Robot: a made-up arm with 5 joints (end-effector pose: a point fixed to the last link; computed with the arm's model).
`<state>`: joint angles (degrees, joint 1 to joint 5).
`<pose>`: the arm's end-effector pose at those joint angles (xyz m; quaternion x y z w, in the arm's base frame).
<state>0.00 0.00 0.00 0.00 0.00</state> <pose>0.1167 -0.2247 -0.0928 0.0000 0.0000 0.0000 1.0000</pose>
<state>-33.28 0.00 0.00 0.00 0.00</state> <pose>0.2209 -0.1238 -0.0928 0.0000 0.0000 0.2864 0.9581</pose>
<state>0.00 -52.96 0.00 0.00 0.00</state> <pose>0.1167 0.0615 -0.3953 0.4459 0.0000 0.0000 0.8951</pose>
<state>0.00 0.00 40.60 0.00 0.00</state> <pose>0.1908 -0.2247 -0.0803 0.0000 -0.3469 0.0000 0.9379</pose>
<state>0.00 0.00 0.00 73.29 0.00</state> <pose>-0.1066 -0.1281 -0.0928 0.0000 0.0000 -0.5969 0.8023</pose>
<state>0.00 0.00 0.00 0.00 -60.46</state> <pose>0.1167 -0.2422 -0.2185 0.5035 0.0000 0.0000 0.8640</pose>
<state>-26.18 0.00 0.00 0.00 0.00</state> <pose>0.2039 -0.1502 -0.0928 0.0000 0.0000 0.2265 0.9740</pose>
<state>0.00 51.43 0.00 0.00 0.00</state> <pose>0.1167 -0.1628 0.3077 -0.4339 0.0000 0.0000 0.9010</pose>
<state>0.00 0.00 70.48 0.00 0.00</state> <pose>0.2304 -0.2247 -0.0410 0.0000 -0.5770 0.0000 0.8167</pose>
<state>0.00 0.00 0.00 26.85 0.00</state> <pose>0.0221 -0.2244 -0.0928 0.0000 0.0000 -0.2322 0.9727</pose>
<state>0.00 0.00 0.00 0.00 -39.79</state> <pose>0.1167 -0.2516 -0.1743 0.3403 0.0000 0.0000 0.9403</pose>
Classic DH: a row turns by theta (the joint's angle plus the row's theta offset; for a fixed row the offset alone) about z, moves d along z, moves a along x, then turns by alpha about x. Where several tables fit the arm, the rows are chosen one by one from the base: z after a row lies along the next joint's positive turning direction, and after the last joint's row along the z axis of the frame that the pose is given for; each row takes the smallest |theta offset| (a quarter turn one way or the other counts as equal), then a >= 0, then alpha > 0; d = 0 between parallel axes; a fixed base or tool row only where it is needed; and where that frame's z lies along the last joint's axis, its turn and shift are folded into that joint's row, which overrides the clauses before.
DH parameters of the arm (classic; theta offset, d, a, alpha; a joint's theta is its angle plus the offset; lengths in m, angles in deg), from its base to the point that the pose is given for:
base (fixed): 0 0 0 180
joint 1: -90 -0.0432 0.222 90
joint 2: 90 -0.1369 0.0296 -90
joint 3: -90 0.2483 0.0669 -90
joint 4: -90 0.1843 0.0993 -90
joint 5: 0 -0.0467 0.0991 -90
tool (fixed): 90 0.0779 0 0

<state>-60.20 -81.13 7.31 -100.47 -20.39</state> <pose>-0.1586 0.4303 -0.1415 0.6131 -0.1336 0.7763 0.0606</pose>
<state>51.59 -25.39 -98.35 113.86 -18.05</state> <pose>-0.0372 -0.0791 0.2025 -0.2170 0.6015 -0.7148 0.2833</pose>
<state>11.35 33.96 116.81 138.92 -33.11</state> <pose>0.4029 -0.0465 -0.0404 0.7409 -0.5963 -0.2614 0.1647</pose>
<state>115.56 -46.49 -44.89 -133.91 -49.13</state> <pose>0.2929 -0.1771 -0.1521 0.4117 -0.3363 0.4662 0.7072</pose>
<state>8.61 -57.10 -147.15 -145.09 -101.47</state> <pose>-0.0137 -0.0189 0.0886 -0.2804 -0.3482 -0.2070 0.8702</pose>
